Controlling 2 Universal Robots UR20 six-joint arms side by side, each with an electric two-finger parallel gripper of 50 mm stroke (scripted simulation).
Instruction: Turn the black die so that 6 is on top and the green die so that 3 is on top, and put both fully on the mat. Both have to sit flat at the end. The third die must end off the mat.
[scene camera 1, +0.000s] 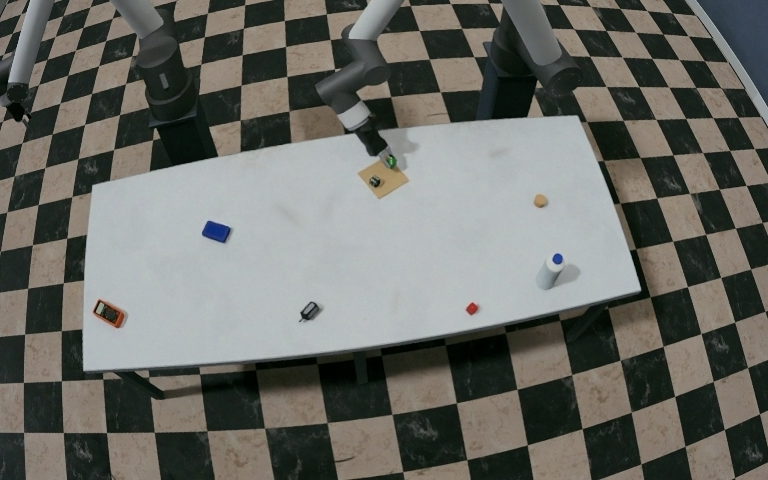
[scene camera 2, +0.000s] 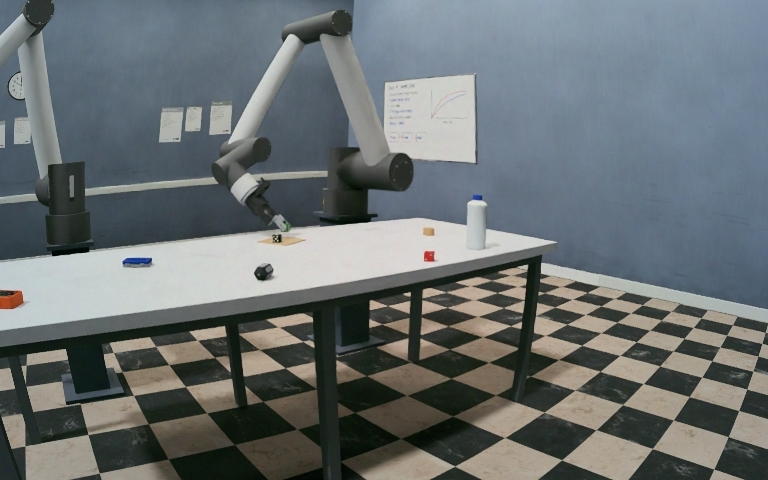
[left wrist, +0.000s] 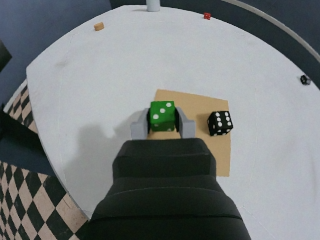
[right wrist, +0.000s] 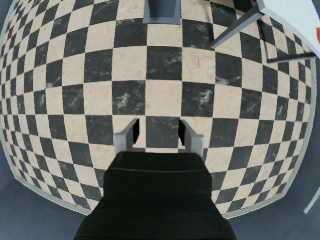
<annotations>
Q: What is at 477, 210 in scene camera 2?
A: A white bottle.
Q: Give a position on a green die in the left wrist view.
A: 162, 113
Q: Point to a tan mat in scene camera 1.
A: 391, 179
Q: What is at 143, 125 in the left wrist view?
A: My left gripper.
</annotations>
